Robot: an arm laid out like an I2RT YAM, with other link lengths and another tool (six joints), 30 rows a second.
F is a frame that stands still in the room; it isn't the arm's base.
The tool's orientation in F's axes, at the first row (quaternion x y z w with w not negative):
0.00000, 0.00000, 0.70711, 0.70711
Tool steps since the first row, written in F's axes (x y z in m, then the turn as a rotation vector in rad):
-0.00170, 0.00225, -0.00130, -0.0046, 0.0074, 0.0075
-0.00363, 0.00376, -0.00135, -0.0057, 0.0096, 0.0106
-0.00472, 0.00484, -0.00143, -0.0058, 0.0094, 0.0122
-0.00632, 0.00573, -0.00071, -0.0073, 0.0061, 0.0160
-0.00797, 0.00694, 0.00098, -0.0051, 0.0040, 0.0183
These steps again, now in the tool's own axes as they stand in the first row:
0.00225, 0.00170, -0.00130, 0.0074, 0.0046, 0.0075
0.00376, 0.00363, -0.00135, 0.0096, 0.0057, 0.0106
0.00484, 0.00472, -0.00143, 0.0094, 0.0058, 0.0122
0.00573, 0.00632, -0.00071, 0.0061, 0.0073, 0.0160
0.00694, 0.00797, 0.00098, 0.0040, 0.0051, 0.0183

